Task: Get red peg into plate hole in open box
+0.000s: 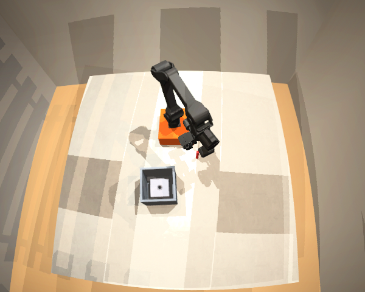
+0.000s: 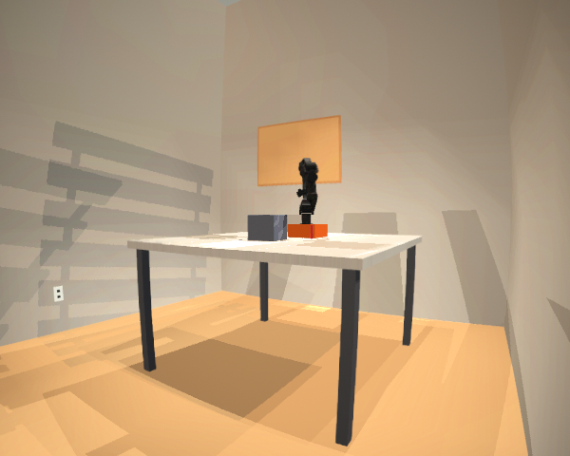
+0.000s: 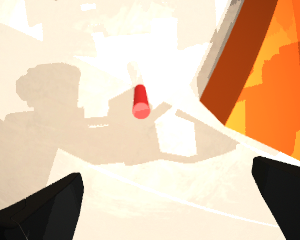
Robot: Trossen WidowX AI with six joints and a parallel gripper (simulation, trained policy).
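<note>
Now: gripper tip 10 mm short of the red peg and 120 mm above it.
</note>
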